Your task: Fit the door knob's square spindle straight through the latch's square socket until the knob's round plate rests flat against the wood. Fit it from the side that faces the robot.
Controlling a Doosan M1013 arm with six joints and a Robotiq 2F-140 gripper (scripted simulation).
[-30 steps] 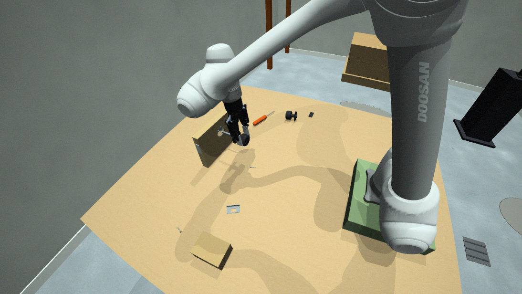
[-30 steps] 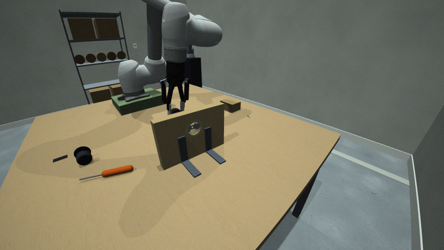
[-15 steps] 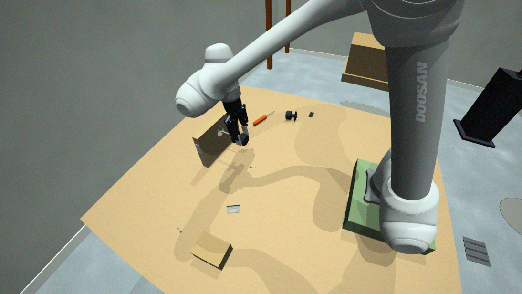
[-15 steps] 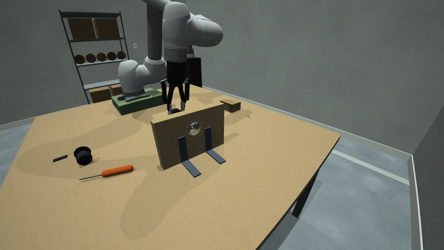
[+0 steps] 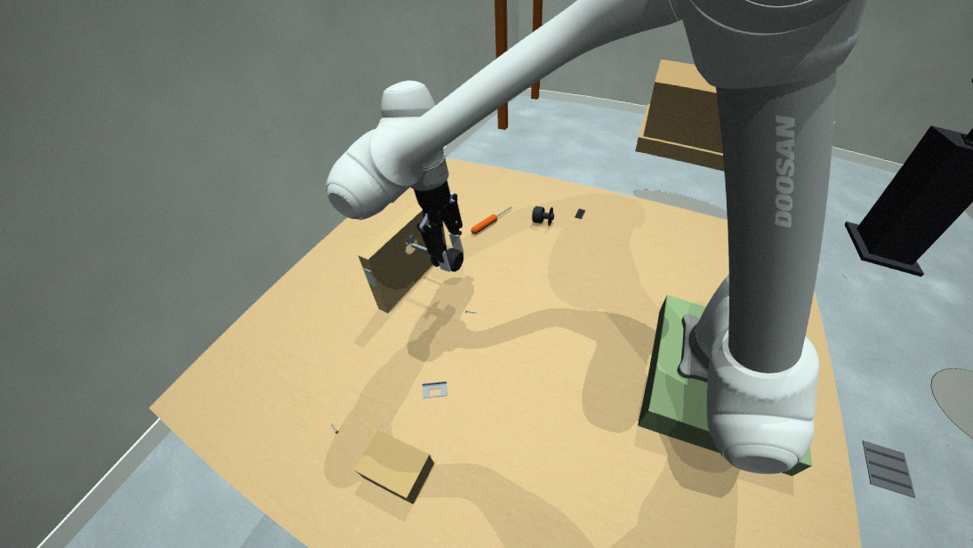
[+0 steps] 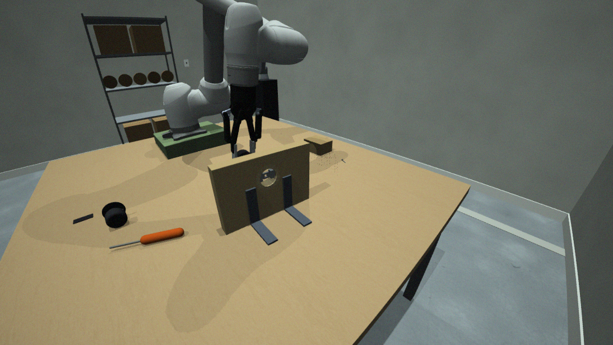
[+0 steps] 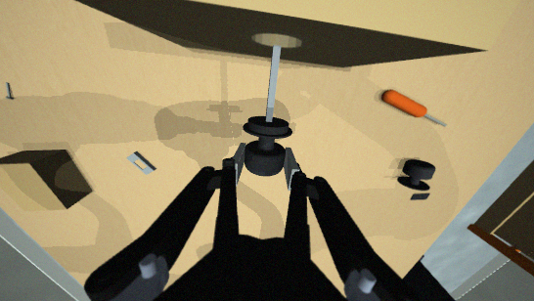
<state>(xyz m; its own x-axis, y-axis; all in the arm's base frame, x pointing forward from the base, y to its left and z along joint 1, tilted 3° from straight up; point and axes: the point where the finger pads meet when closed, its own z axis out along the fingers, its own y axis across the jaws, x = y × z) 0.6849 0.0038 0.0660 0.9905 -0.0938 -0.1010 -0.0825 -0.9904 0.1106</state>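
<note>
Right now the latch is 15 cm ahead of my hand, 3 cm below it and 1 cm to the right of it. From my hand the other things lie so: upright wooden panel 15 cm ahead, 4 cm below, 1 cm to the right; orange-handled screwdriver 35 cm to the right, 15 cm below, 4 cm ahead; wooden block 48 cm to the left, 13 cm below, 11 cm behind.
</note>
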